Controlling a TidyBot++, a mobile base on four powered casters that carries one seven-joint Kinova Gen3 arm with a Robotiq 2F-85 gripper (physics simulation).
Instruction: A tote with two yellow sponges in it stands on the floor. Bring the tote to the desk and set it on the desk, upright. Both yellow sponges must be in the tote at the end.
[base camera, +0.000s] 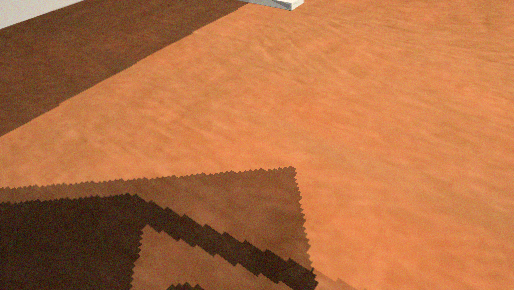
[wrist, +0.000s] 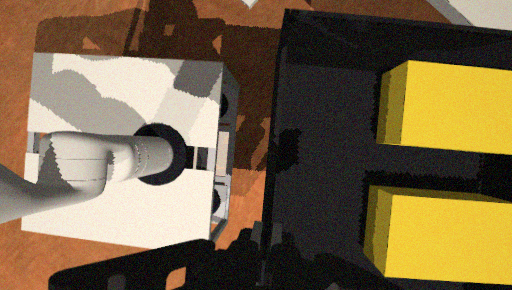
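Seen in the pictures: gripper, fingertip midpoint: (wrist: 266, 238); arm's base at its link origin: (wrist: 155, 154).
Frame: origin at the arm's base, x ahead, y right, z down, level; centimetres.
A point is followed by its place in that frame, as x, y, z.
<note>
The black tote (wrist: 330, 115) @(35.4, -8.6, -42.7) fills the right part of the wrist view, seen from above; its right side runs out of view. Two yellow sponges (wrist: 457, 107) @(44.0, -9.5, -46.7) (wrist: 447, 237) @(44.3, 0.2, -46.6) lie inside it, one above the other in the picture, with a gap between them. My gripper (wrist: 266, 238) @(30.8, 0.0, -51.5) is shut on the tote's left wall, at the bottom of the wrist view. The tote hangs beside my base, apart from it, and looks about level. The tote and gripper do not show in the base camera view. I cannot make out the desk for certain in either view.
My white base (wrist: 175, 210) @(5.8, 14.1, 1.4) with the arm (wrist: 80, 160) @(3.3, -0.8, -31.6) is left of the tote. A pale surface (wrist: 492, 12) @(56.1, -24.2, -32.4) shows at the upper right. In the base camera view, a white piece (base camera: 295, 4) @(108.3, 16.4, 38.4) lies at the top edge and a pale surface (base camera: 25, 11) @(118.7, -73.6, 37.1) at the upper left. Shadows cross the orange-brown floor (base camera: 375, 125) @(49.8, 21.5, 39.6).
</note>
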